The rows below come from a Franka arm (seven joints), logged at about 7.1 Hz.
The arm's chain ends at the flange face. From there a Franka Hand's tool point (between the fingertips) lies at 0.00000 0.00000 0.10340 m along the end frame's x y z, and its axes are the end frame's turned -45 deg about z.
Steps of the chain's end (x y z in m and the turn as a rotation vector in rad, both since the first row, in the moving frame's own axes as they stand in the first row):
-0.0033 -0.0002 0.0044 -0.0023 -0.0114 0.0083
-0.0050 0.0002 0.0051 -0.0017 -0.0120 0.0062
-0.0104 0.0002 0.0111 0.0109 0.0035 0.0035
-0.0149 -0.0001 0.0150 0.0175 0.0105 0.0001
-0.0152 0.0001 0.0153 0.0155 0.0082 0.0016
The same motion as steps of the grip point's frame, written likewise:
-0.0032 -0.0031 0.0044 0.0064 -0.0097 0.0083
-0.0047 -0.0042 0.0051 0.0073 -0.0097 0.0062
-0.0064 -0.0078 0.0111 0.0052 0.0102 0.0035
-0.0084 -0.0111 0.0150 0.0049 0.0198 0.0001
-0.0091 -0.0112 0.0153 0.0052 0.0168 0.0016

